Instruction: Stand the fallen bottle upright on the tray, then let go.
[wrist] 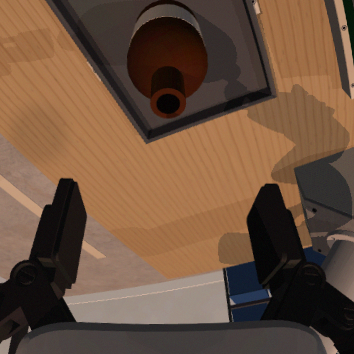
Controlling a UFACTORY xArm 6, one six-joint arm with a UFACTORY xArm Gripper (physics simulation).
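Places are measured from the arm's base along level axes (x ahead, y left, z up), in metres.
Where they show: gripper, fingertip midpoint: (pixel 168 198).
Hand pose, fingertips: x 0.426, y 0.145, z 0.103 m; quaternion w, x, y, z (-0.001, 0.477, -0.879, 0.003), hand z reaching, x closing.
Note:
Each offset is from my fingertips to the centre of the thing. "spot": to the spot under its first point. Level surfaces: height alone.
The brown bottle {dx -0.005, dy +0.002, dz -0.167 m} (pixel 167 55), with a pale band round its body, stands upright on the dark tray {spot: dx -0.127, dy +0.005, dz -0.226 m} (pixel 210 115), inside its raised rim near one corner. Its open mouth faces up toward the camera. The bottle's base is hidden behind its body. My gripper (pixel 168 198) is wide open, with nothing between its fingers. It is apart from the bottle, which shows beyond the fingertips in the upper middle of the wrist view.
The tray rests on a wooden table {dz -0.250 m} (pixel 175 210). A dark grey block-like part (pixel 325 187) and a pale cylinder (pixel 342 265) are at the right. A blue object (pixel 245 280) shows at the lower right. A metal-edged strip {spot: dx -0.105, dy -0.182, dz -0.223 m} (pixel 341 45) shows at the upper right.

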